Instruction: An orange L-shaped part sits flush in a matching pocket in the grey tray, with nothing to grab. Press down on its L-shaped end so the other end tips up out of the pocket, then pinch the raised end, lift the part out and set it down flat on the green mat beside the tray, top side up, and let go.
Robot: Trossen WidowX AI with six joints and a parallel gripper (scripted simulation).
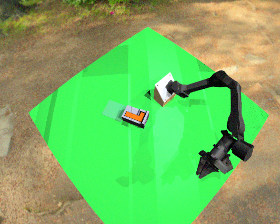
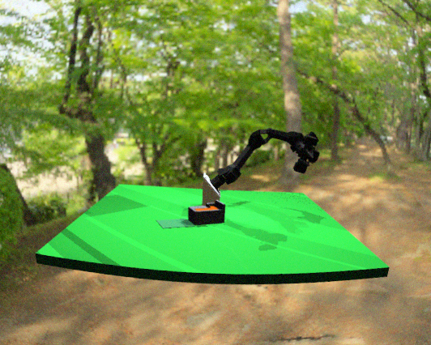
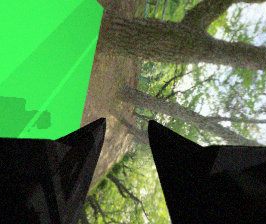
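Right now the orange L-shaped part is 130 mm behind my gripper tip, 440 mm to the right of it and 270 mm below it. Round my gripper tip: pale green mat 80 mm behind, 600 mm to the right, 330 mm below.
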